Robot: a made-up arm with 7 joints. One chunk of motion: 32 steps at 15 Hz.
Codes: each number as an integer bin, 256 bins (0 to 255) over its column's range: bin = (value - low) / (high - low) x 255, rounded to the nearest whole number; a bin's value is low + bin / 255 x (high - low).
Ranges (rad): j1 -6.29..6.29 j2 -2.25..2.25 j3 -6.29..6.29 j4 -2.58..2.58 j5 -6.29..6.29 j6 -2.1..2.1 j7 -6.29..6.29
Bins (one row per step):
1: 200 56 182 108 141 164 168
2: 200 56 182 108 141 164 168
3: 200 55 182 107 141 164 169
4: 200 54 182 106 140 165 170
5: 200 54 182 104 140 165 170
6: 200 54 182 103 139 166 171
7: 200 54 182 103 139 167 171
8: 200 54 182 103 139 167 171
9: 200 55 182 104 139 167 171
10: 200 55 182 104 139 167 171
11: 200 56 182 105 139 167 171
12: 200 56 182 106 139 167 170
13: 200 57 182 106 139 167 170
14: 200 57 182 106 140 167 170
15: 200 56 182 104 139 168 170
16: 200 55 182 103 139 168 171
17: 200 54 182 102 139 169 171
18: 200 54 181 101 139 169 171
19: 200 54 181 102 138 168 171
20: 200 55 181 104 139 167 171
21: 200 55 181 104 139 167 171
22: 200 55 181 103 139 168 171
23: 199 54 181 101 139 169 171
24: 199 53 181 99 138 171 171
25: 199 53 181 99 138 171 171
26: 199 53 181 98 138 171 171
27: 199 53 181 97 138 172 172
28: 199 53 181 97 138 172 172
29: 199 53 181 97 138 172 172
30: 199 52 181 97 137 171 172
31: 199 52 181 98 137 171 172
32: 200 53 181 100 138 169 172
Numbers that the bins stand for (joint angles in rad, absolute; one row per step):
1: 3.5767 -1.2618 2.6887 -0.3946 0.6660 0.6012 1.9980
2: 3.5767 -1.2618 2.6887 -0.3946 0.6660 0.6012 1.9980
3: 3.5767 -1.2794 2.6887 -0.4148 0.6660 0.6012 2.0473
4: 3.5767 -1.2971 2.6887 -0.4351 0.6167 0.6176 2.0967
5: 3.5767 -1.2971 2.6887 -0.4755 0.6167 0.6176 2.0967
6: 3.5767 -1.2971 2.6887 -0.4958 0.5673 0.6341 2.1460
7: 3.5767 -1.2971 2.6887 -0.4958 0.5673 0.6506 2.1460
8: 3.5767 -1.2971 2.6887 -0.4958 0.5673 0.6506 2.1460
9: 3.5767 -1.2794 2.6887 -0.4755 0.5673 0.6506 2.1460
10: 3.5767 -1.2794 2.6887 -0.4755 0.5673 0.6506 2.1460
11: 3.5767 -1.2618 2.6887 -0.4553 0.5673 0.6506 2.1460
12: 3.5767 -1.2618 2.6887 -0.4351 0.5673 0.6506 2.0967
13: 3.5767 -1.2441 2.6887 -0.4351 0.5673 0.6506 2.0967
14: 3.5767 -1.2441 2.6887 -0.4351 0.6167 0.6506 2.0967
15: 3.5767 -1.2618 2.6887 -0.4755 0.5673 0.6671 2.0967
16: 3.5767 -1.2794 2.6887 -0.4958 0.5673 0.6671 2.1460
17: 3.5767 -1.2971 2.6887 -0.5160 0.5673 0.6835 2.1460
18: 3.5767 -1.2971 2.6393 -0.5362 0.5673 0.6835 2.1460
19: 3.5767 -1.2971 2.6393 -0.5160 0.5180 0.6671 2.1460
20: 3.5767 -1.2794 2.6393 -0.4755 0.5673 0.6506 2.1460
21: 3.5767 -1.2794 2.6393 -0.4755 0.5673 0.6506 2.1460
22: 3.5767 -1.2794 2.6393 -0.4958 0.5673 0.6671 2.1460
23: 3.5273 -1.2971 2.6393 -0.5362 0.5673 0.6835 2.1460
24: 3.5273 -1.3147 2.6393 -0.5767 0.5180 0.7165 2.1460
25: 3.5273 -1.3147 2.6393 -0.5767 0.5180 0.7165 2.1460
26: 3.5273 -1.3147 2.6393 -0.5969 0.5180 0.7165 2.1460
27: 3.5273 -1.3147 2.6393 -0.6172 0.5180 0.7329 2.1953
28: 3.5273 -1.3147 2.6393 -0.6172 0.5180 0.7329 2.1953
29: 3.5273 -1.3147 2.6393 -0.6172 0.5180 0.7329 2.1953
30: 3.5273 -1.3324 2.6393 -0.6172 0.4687 0.7165 2.1953
31: 3.5273 -1.3324 2.6393 -0.5969 0.4687 0.7165 2.1953
32: 3.5767 -1.3147 2.6393 -0.5565 0.5180 0.6835 2.1953

